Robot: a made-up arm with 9 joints. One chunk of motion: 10 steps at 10 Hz.
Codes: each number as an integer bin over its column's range. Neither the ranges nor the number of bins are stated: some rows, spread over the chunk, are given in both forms.
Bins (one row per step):
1: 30 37 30 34 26 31 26 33 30
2: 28 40 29 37 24 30 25 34 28
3: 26 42 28 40 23 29 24 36 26
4: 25 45 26 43 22 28 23 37 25
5: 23 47 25 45 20 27 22 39 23
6: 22 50 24 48 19 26 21 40 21
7: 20 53 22 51 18 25 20 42 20
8: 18 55 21 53 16 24 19 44 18
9: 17 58 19 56 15 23 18 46 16
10: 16 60 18 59 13 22 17 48 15
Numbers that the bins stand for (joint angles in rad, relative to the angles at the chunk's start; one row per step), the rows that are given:
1: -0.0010 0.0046 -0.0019 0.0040 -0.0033 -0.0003 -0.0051 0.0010 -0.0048
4: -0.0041 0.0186 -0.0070 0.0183 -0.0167 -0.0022 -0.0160 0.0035 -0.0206
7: -0.0073 0.0325 -0.0121 0.0310 -0.0300 -0.0041 -0.0270 0.0067 -0.0365
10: -0.0098 0.0448 -0.0171 0.0437 -0.0467 -0.0060 -0.0379 0.0105 -0.0524
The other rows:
2: -0.0022 0.0098 -0.0032 0.0087 -0.0100 -0.0010 -0.0087 0.0016 -0.0111
3: -0.0035 0.0133 -0.0044 0.0135 -0.0133 -0.0016 -0.0124 0.0029 -0.0175
5: -0.0054 0.0221 -0.0083 0.0214 -0.0233 -0.0029 -0.0197 0.0048 -0.0270
6: -0.0060 0.0273 -0.0095 0.0262 -0.0267 -0.0035 -0.0233 0.0054 -0.0333
8: -0.0086 0.0360 -0.0133 0.0341 -0.0367 -0.0048 -0.0306 0.0079 -0.0429
9: -0.0092 0.0413 -0.0159 0.0389 -0.0400 -0.0054 -0.0343 0.0092 -0.0492

